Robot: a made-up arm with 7 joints. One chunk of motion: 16 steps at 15 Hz.
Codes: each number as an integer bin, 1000 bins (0 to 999) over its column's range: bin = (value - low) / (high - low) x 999, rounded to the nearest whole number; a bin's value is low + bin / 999 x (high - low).
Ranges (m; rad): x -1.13..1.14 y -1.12..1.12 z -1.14..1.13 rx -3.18..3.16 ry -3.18..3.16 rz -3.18..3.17
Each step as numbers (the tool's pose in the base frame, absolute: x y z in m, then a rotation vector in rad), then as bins.
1 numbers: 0.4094 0.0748 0.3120 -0.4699 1.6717 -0.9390
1 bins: 677 533 639 427 764 353
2 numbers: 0.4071 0.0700 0.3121 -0.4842 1.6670 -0.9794
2 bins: 676 531 639 425 764 346
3 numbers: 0.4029 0.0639 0.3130 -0.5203 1.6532 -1.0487
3 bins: 675 528 639 419 762 335
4 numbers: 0.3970 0.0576 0.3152 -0.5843 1.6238 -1.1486
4 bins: 672 525 640 409 757 320
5 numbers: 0.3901 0.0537 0.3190 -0.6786 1.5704 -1.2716
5 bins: 669 523 642 394 749 300
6 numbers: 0.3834 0.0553 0.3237 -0.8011 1.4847 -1.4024
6 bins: 666 524 644 375 735 280
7 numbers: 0.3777 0.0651 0.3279 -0.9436 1.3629 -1.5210
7 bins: 664 529 646 352 716 261
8 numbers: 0.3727 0.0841 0.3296 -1.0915 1.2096 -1.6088
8 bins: 661 537 647 329 692 247
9 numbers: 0.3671 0.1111 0.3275 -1.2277 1.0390 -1.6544
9 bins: 659 549 646 308 665 240
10 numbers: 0.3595 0.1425 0.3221 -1.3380 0.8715 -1.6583
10 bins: 656 563 643 290 638 239
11 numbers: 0.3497 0.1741 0.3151 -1.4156 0.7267 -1.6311
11 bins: 651 577 640 278 616 244
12 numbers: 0.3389 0.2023 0.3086 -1.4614 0.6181 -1.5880
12 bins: 646 590 638 271 598 250
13 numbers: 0.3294 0.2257 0.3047 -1.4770 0.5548 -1.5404
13 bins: 642 600 636 268 588 258
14 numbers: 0.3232 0.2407 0.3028 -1.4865 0.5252 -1.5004
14 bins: 640 607 635 267 584 264
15 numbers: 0.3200 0.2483 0.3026 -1.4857 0.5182 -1.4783
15 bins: 638 610 635 267 583 268
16 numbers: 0.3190 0.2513 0.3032 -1.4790 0.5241 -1.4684
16 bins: 638 612 635 268 584 269
